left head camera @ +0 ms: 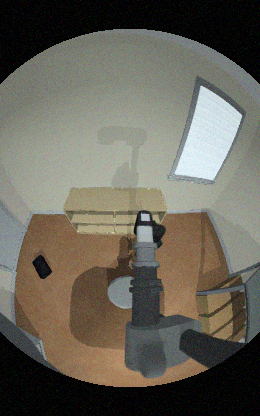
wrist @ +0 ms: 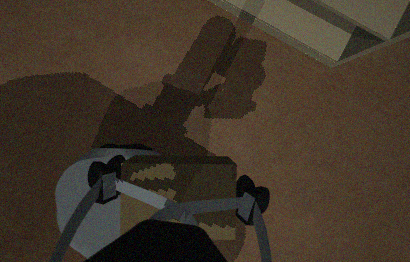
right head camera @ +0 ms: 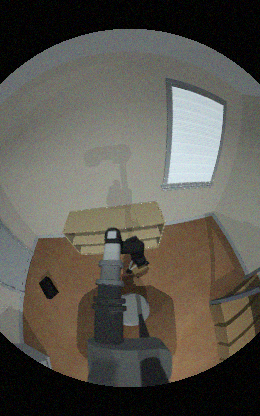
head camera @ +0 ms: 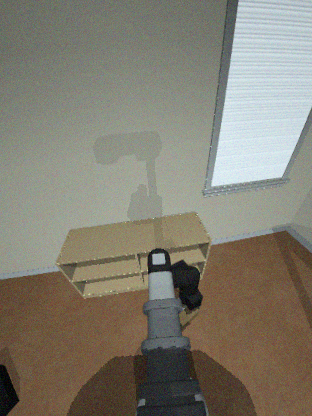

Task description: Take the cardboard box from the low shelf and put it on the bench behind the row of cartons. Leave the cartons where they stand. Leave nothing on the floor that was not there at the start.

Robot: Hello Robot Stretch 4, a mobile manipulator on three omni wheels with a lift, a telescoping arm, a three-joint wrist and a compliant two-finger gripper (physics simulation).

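Seen in the pictures: gripper, between the fingertips: [wrist: 181, 181] [right head camera: 137, 268] [head camera: 184, 314]; robot's base, origin of its link: [left head camera: 124, 290] [right head camera: 131, 308].
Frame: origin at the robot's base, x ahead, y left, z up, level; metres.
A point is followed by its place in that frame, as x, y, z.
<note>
My gripper [wrist: 181, 181] {0.320, -0.087, 0.789} [right head camera: 139, 267] {0.320, -0.087, 0.789} is shut on the cardboard box [wrist: 210, 180] {0.342, -0.102, 0.835} [right head camera: 142, 271] {0.293, -0.117, 0.814} [head camera: 189, 318] {0.289, -0.098, 0.835}, a brown box with a finger at each side. It is held in the air over the floor, on the near side of a low wooden shelf unit [head camera: 130, 232] {1.033, 0.231, 0.583} [left head camera: 100, 199] {0.949, 0.351, 0.583} [right head camera: 95, 220] {0.943, 0.366, 0.583} [wrist: 330, 64] {0.866, -0.409, 0.004}. In the head view the arm and wrist hide the fingers and most of the box. The row of cartons does not show, and I cannot tell which furniture is the bench.
The wooden unit stands against the wall below and left of the window [head camera: 265, 95] {1.316, -0.833, 1.509}. A black object [left head camera: 42, 266] {0.103, 1.242, -0.024} [right head camera: 49, 287] {0.103, 1.236, -0.025} lies on the floor at the left. A rack with a grey rail [left head camera: 220, 291] {-0.165, -1.036, 0.491} [right head camera: 235, 296] {-0.151, -1.034, 0.515} and wooden boards stands at the right. A pale disc [left head camera: 119, 292] {-0.010, 0.066, 0.187} shows under the arm.
</note>
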